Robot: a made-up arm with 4 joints. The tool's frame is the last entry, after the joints.
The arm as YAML. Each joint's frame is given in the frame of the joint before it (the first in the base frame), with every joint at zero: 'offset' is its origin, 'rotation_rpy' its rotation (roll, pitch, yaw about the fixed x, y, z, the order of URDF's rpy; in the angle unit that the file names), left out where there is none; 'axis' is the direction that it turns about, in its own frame. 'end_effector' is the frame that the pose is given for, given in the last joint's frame.
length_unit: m
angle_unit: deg
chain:
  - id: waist
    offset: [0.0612, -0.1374, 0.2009]
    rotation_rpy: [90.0, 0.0, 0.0]
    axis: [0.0, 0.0, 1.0]
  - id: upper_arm
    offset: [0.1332, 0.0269, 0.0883]
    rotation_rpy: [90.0, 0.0, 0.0]
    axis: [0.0, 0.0, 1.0]
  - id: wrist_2
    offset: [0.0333, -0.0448, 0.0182]
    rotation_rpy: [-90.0, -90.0, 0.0]
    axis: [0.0, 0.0, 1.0]
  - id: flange
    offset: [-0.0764, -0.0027, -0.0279]
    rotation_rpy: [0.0, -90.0, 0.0]
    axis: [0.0, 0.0, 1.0]
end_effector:
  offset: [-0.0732, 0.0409, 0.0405]
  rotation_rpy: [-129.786, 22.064, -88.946]
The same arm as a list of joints. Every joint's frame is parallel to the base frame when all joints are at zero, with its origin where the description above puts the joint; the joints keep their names.
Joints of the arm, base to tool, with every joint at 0 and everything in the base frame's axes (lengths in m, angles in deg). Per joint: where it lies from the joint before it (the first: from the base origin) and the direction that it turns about. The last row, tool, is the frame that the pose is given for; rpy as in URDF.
waist: axis -y offset 0.0612 -0.1374 0.2009
upper_arm: axis -z offset 0.1332 -0.0883 0.0269
wrist_2: axis -y offset 0.0333 0.0448 -0.0182
flange: axis +z offset -0.0027 0.0279 0.0764
tool: offset 0.0409 0.0732 0.0405 rpy -129.79 22.06 -178.95

